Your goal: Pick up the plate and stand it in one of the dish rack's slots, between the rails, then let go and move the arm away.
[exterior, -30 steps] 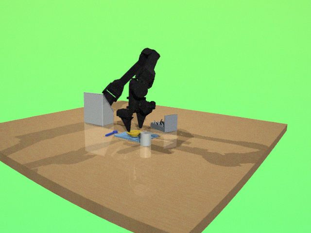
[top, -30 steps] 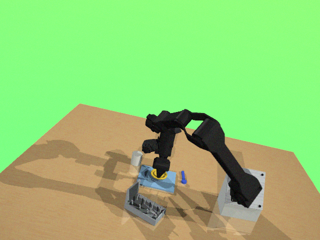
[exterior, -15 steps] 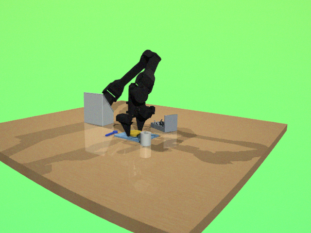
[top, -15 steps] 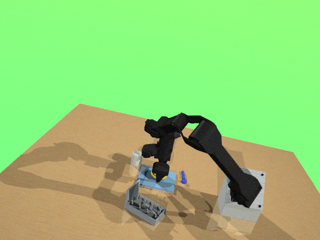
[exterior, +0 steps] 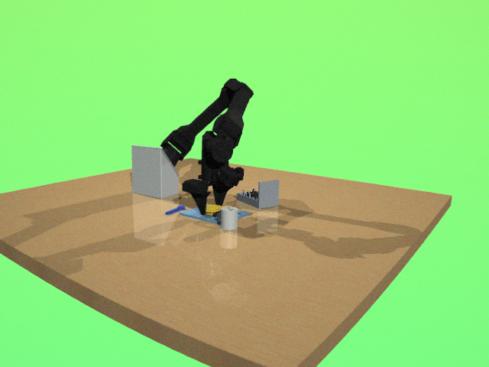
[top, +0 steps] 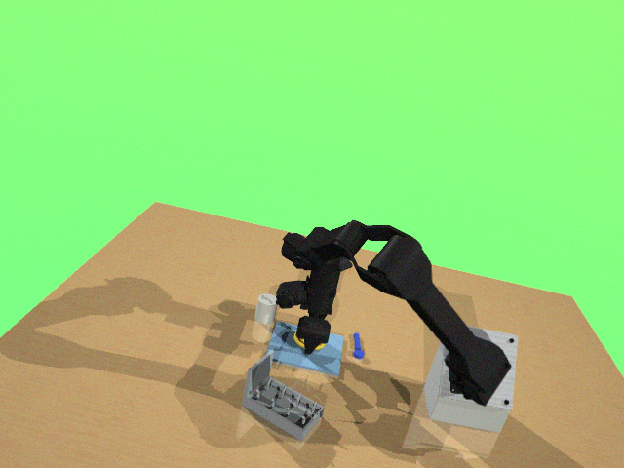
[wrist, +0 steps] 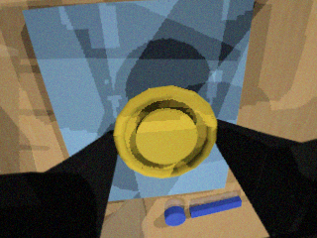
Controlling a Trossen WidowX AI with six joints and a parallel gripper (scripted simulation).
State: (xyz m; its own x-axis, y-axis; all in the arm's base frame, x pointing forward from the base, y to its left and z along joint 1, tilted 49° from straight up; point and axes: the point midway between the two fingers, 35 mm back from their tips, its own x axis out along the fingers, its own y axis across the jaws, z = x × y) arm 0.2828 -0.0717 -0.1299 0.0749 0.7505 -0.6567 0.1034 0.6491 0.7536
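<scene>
Right now my gripper tip is 1 cm short of the light blue mat and 1 cm to the right of it. Round my gripper tip: small blue spoon 11 cm behind, 2 cm to the right; then yellow plate 1 cm above; then white cup 10 cm ahead, 8 cm to the right, 2 cm above.
</scene>
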